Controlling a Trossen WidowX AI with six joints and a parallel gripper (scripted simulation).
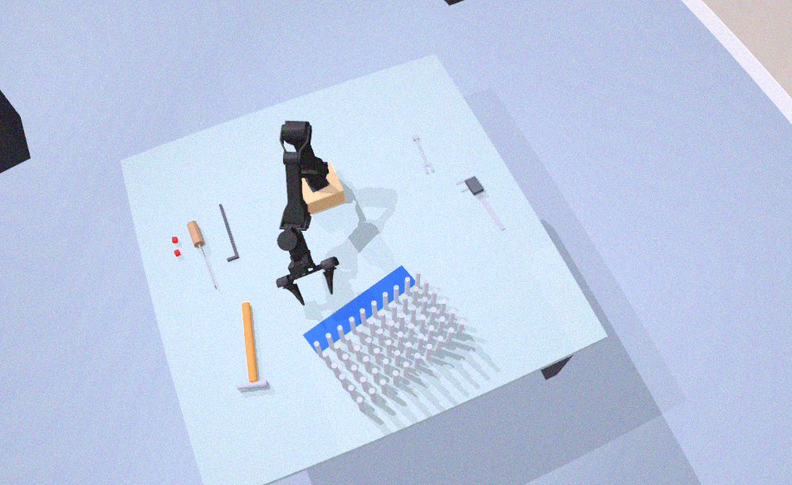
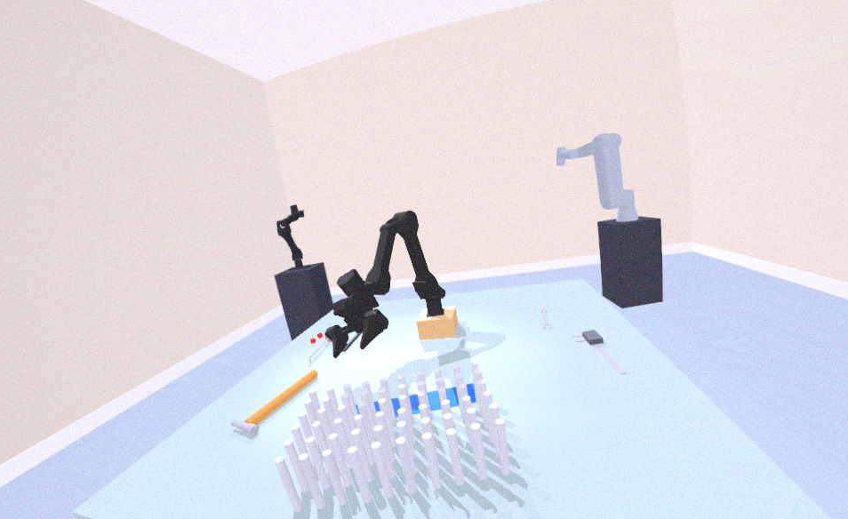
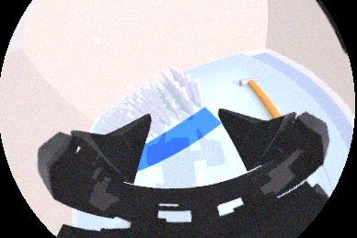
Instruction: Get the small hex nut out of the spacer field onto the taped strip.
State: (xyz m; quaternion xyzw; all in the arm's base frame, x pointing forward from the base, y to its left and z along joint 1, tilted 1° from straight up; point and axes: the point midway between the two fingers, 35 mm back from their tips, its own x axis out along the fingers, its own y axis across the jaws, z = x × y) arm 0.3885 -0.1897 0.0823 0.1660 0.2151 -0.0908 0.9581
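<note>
Right now the thin hook tool is 37 cm behind my gripper tip, 26 cm to the right of it and 13 cm below it. Also, from my gripper tip: small wrench 59 cm to the left, 39 cm behind, 14 cm below; blue taped strip 15 cm below, 12 cm to the left, 3 cm ahead.
</note>
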